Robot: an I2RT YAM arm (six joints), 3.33 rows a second.
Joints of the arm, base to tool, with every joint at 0 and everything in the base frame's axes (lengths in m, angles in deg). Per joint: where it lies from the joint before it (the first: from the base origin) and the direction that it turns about. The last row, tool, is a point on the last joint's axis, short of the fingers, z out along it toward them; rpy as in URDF.
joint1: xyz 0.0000 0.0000 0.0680 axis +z
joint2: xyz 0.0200 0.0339 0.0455 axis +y
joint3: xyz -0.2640 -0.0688 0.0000 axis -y
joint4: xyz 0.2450 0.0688 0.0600 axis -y
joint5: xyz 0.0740 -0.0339 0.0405 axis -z
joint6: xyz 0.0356 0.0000 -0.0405 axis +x
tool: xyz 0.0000 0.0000 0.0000 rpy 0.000 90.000 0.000
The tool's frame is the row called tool.
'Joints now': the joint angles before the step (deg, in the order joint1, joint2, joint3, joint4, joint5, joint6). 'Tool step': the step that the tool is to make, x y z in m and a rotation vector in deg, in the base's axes. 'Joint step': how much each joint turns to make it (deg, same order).
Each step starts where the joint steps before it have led.
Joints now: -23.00, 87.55, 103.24, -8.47, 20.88, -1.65
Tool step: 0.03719, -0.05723, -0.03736, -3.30, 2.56, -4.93
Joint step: -5.67, 9.24, 0.00, 9.83, -1.26, -4.21
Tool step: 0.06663, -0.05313, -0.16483, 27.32, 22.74, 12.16
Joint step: -2.97, 17.88, 0.00, -17.72, -16.72, 9.43
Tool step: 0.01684, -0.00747, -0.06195, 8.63, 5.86, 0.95
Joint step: 0.07, 7.08, 0.02, -2.53, -3.05, 3.13
